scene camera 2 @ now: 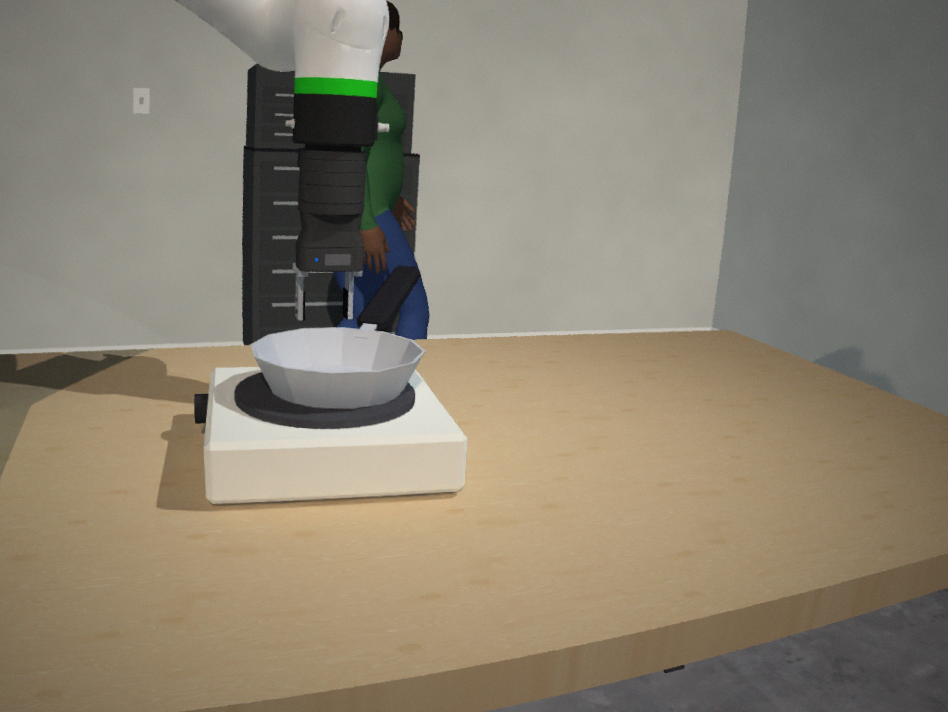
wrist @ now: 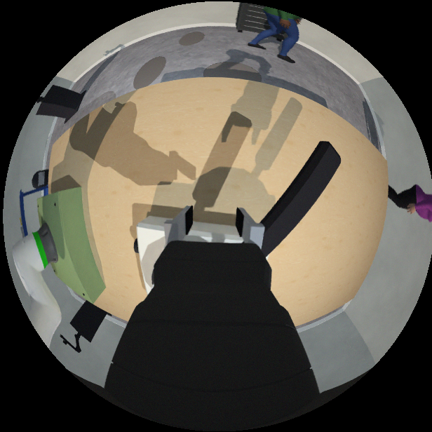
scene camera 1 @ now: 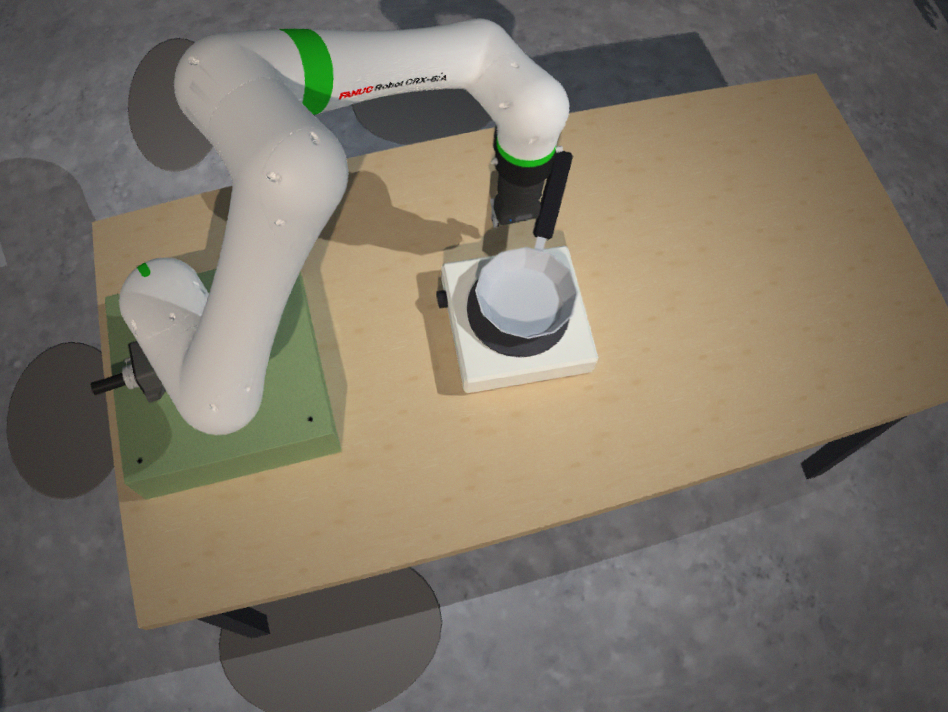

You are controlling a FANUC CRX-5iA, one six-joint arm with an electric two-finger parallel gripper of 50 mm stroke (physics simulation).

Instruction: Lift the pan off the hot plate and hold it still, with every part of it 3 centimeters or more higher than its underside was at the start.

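Frame: origin at the arm's base, x ahead, y left, z up, level; millimetres.
Seen in the pictures: gripper, fingertip midpoint: [scene camera 2: 323, 317] [scene camera 1: 509, 219].
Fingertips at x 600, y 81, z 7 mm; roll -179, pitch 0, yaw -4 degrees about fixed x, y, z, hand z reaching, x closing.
A point is followed by its place in that frame.
The light grey pan [scene camera 1: 525, 297] @(x 579, y -61, z -29 mm) [scene camera 2: 337, 383] @(x 553, y -149, z -1 mm) sits on the black disc of the white hot plate [scene camera 1: 536, 374] @(x 551, y -195, z -59 mm) [scene camera 2: 333, 469] @(x 537, y -193, z -68 mm) [wrist: 147, 245]. Its black handle [scene camera 1: 553, 200] @(x 682, y 79, z 34 mm) [scene camera 2: 390, 297] @(x 680, y 69, z 32 mm) [wrist: 302, 197] slants up and away from the bowl. My gripper [scene camera 2: 325, 312] @(x 600, y 81, z 7 mm) [wrist: 214, 215] points down, open and empty, above and behind the far rim of the pan in the scene camera 2 view. The handle is beside the gripper, outside the fingers, on the right in the wrist view. The bowl is hidden behind the gripper body in the wrist view.
The green base block [scene camera 1: 306, 383] @(x 168, y -107, z 0 mm) [wrist: 65, 230] stands at the left of the table [scene camera 1: 689, 306] @(x 894, y -144, z -104 mm) [scene camera 2: 651, 498] @(x 838, y -272, z -104 mm). A black knob [scene camera 1: 441, 298] @(x 440, y -3, z -55 mm) [scene camera 2: 200, 408] @(x 440, y -11, z -64 mm) sticks out of the hot plate's left side. A person [scene camera 2: 389, 168] and a dark cabinet [scene camera 2: 264, 222] are behind the table.
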